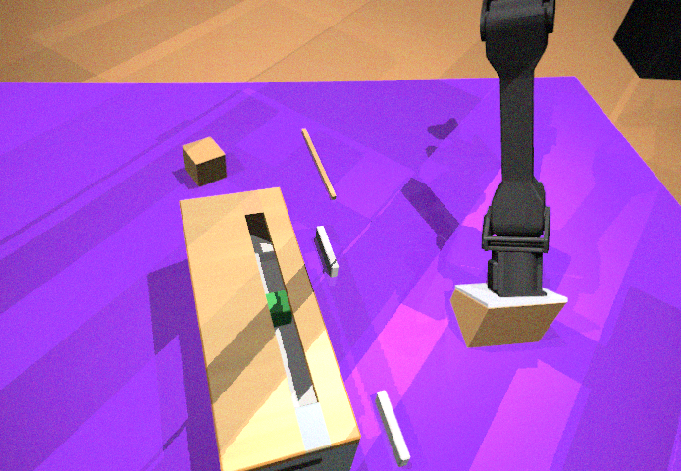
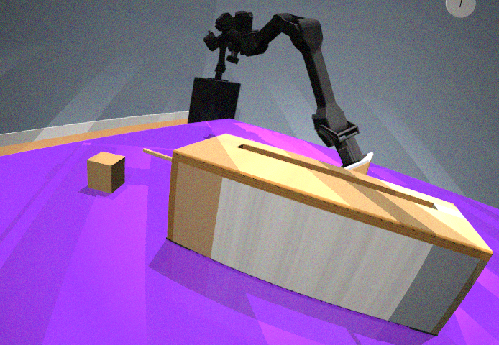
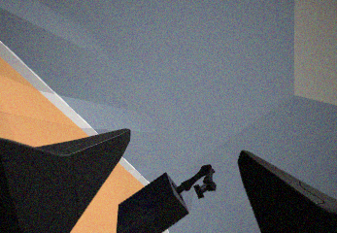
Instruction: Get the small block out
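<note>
Right now the green block is 69 cm to the left of my gripper tip, 43 cm ahead of it and 32 cm below it. Round my gripper tip: long box 70 cm to the left, 42 cm ahead, 35 cm below; then thin tan stick 41 cm below, 37 cm ahead, 30 cm to the left.
</note>
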